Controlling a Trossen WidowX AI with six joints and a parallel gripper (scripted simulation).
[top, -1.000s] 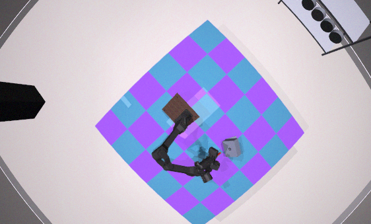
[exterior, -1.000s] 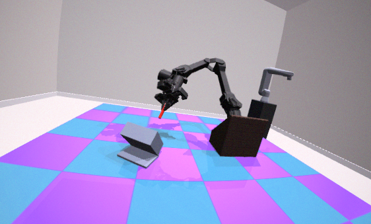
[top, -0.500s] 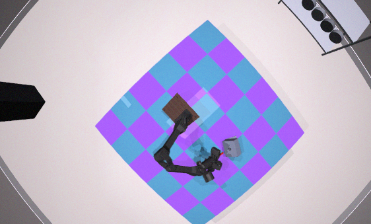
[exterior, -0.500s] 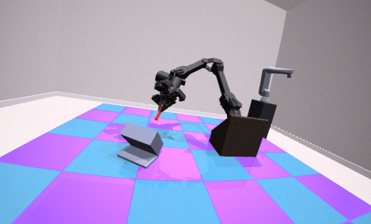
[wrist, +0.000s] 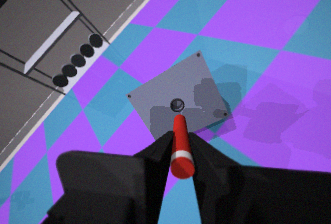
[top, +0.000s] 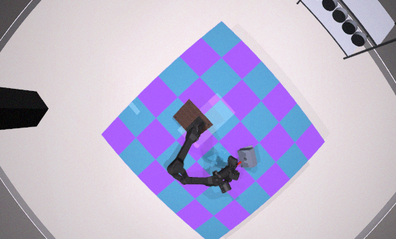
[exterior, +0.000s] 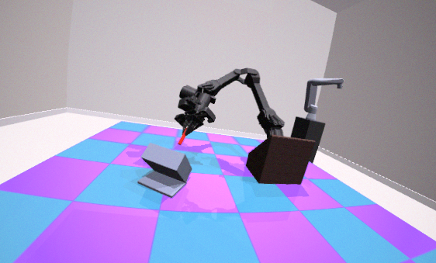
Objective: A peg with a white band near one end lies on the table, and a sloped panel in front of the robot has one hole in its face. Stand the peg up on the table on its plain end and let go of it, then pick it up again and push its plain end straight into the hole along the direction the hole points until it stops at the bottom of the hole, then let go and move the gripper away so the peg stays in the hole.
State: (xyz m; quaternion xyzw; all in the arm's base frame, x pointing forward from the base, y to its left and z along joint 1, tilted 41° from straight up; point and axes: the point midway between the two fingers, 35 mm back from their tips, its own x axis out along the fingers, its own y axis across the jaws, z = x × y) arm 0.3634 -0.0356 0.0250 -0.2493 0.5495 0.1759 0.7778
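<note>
My gripper tip is 40 mm short of the grey sloped panel, 80 mm to the right of it and 80 mm above it. Also, from my gripper tip: red peg: 10 mm behind, 10 mm to the right, 10 mm above.
</note>
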